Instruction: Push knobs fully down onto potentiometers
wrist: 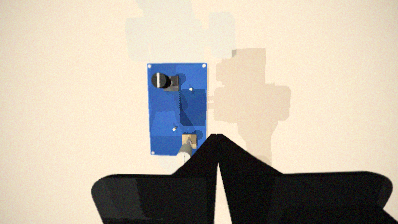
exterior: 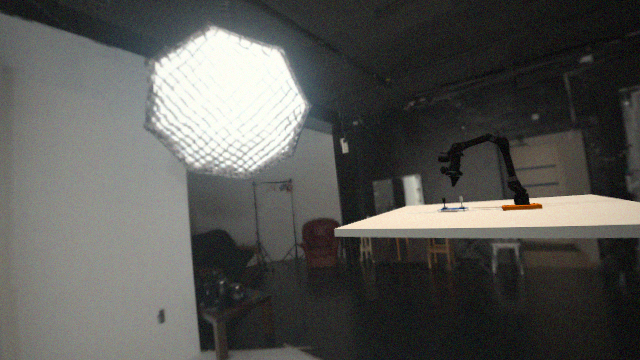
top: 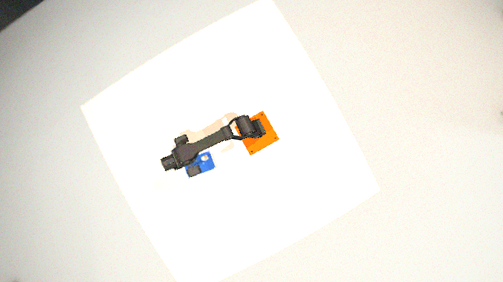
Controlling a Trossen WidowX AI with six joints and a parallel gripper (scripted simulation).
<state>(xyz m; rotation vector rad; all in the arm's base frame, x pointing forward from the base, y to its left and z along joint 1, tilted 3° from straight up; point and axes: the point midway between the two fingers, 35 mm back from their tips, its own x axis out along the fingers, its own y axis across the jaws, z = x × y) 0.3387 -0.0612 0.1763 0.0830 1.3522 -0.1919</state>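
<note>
My gripper tip is 40 mm past the pale grey knob, 40 mm to the right of it and 80 mm above it. Round my gripper tip: grey potentiometer: 60 mm ahead, 50 mm to the left, 100 mm below.
</note>
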